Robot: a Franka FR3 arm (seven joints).
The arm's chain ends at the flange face. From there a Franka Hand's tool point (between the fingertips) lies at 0.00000 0.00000 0.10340 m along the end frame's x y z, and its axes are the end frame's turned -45 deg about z.
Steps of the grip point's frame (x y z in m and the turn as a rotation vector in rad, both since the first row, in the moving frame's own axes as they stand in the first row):
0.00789, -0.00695, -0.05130, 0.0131, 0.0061, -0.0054
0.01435, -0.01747, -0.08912, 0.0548, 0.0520, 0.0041
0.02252, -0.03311, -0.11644, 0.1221, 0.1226, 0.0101
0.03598, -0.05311, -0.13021, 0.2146, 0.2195, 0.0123
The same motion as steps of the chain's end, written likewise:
0.00118, -0.00909, -0.05129, 0.0136, -0.0049, -0.0054
-0.00202, -0.01470, -0.08883, 0.0755, -0.0020, 0.0041
-0.00761, -0.02153, -0.11490, 0.1730, 0.0004, 0.0101
-0.01266, -0.03176, -0.12538, 0.3070, 0.0035, 0.0123

